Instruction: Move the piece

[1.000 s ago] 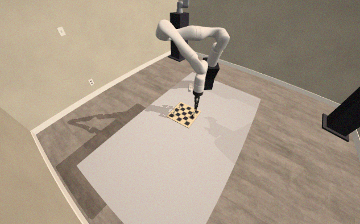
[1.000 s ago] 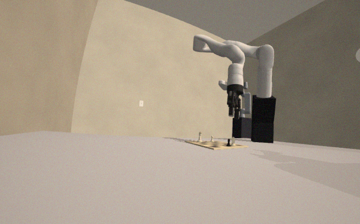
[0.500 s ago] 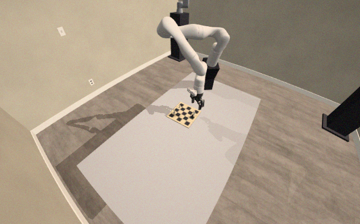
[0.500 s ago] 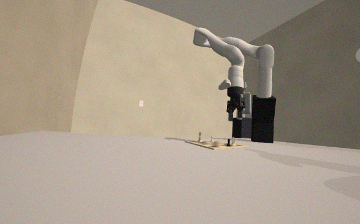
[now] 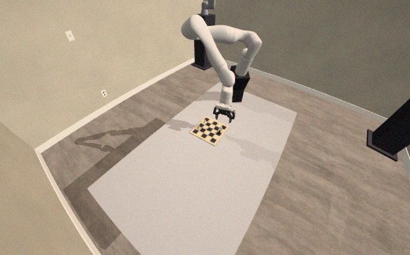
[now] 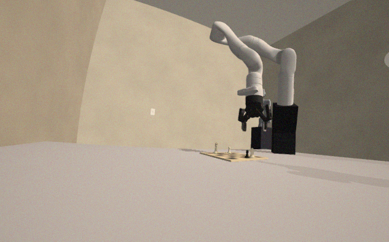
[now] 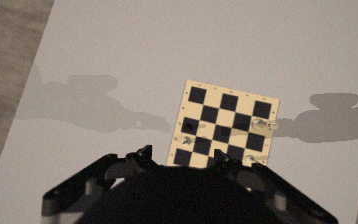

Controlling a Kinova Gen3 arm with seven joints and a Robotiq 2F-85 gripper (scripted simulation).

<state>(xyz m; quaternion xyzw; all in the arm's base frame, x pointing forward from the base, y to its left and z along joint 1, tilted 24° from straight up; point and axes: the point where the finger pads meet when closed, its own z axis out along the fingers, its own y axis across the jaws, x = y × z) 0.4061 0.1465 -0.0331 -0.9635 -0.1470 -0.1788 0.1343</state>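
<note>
The white chess piece lies 1 cm to the right of my hand and 10 cm below it. Round my hand: chessboard 5 cm ahead, 8 cm to the right, 12 cm below; black chess piece 3 cm ahead, 10 cm below.
</note>
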